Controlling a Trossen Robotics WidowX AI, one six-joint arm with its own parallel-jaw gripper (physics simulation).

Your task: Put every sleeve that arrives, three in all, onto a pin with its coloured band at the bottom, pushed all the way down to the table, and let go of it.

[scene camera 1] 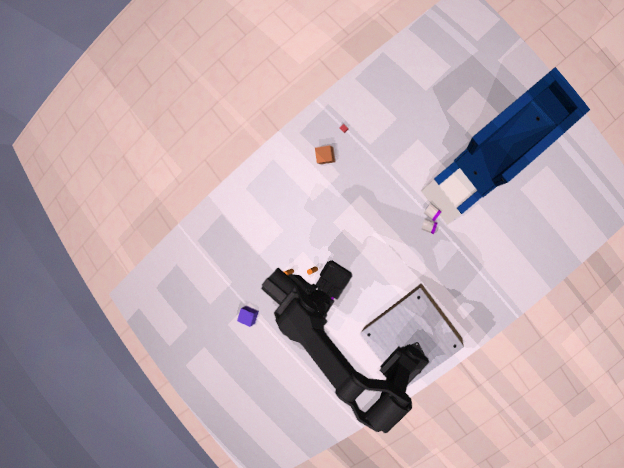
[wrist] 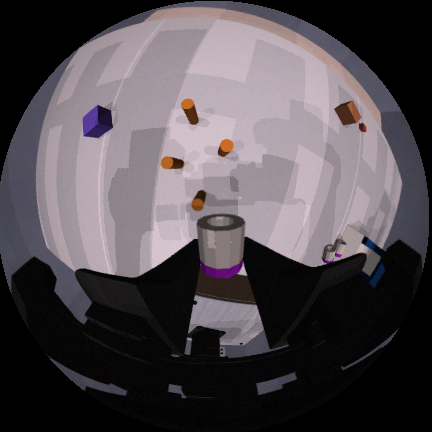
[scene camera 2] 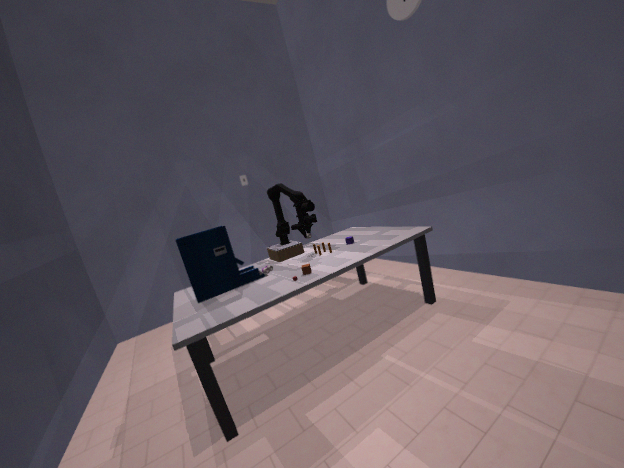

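Observation:
My gripper point(scene camera 2: 308, 234) point(wrist: 220, 243) is shut on a grey sleeve point(wrist: 221, 242). In the wrist view the sleeve's plain open rim faces the camera and its purple band is at the far end; in scene camera 1 a speck of purple shows beside the black gripper. Several bare orange-topped pins point(scene camera 1: 312, 270) point(scene camera 2: 323, 247) point(wrist: 225, 147) stand upright on the table; the arm covers some in scene camera 1. The gripper is above the table, beside the pins. Two more purple-banded sleeves point(scene camera 1: 429, 226) point(wrist: 328, 253) lie close together at the chute's mouth.
A blue chute point(scene camera 1: 514, 168) point(scene camera 2: 206, 261) with a pale plate point(scene camera 1: 443, 201) at its mouth stands on the table point(scene camera 1: 211, 397). A purple cube point(scene camera 1: 247, 316) point(scene camera 2: 349, 240) point(wrist: 97, 121), an orange-brown block point(scene camera 1: 324, 154) point(scene camera 2: 306, 269) point(wrist: 347, 113) and a small red cube point(scene camera 1: 343, 128) also lie there.

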